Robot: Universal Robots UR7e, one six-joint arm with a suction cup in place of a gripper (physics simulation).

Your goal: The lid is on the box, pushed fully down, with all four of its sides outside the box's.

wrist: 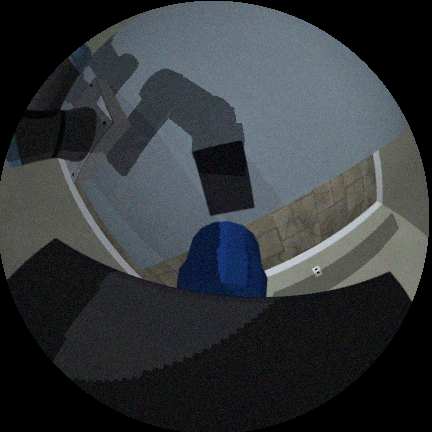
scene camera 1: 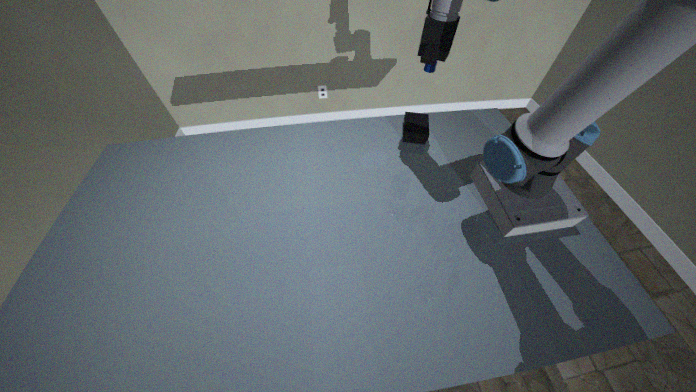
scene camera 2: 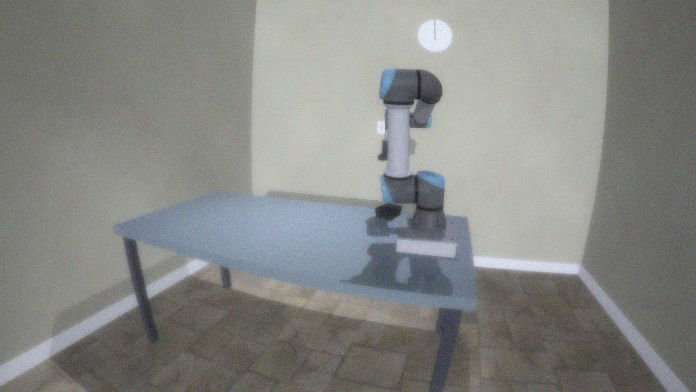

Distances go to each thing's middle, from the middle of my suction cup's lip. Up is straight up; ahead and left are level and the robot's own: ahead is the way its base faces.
Now: suction cup 240 mm above the black lid (wrist: 222,168).
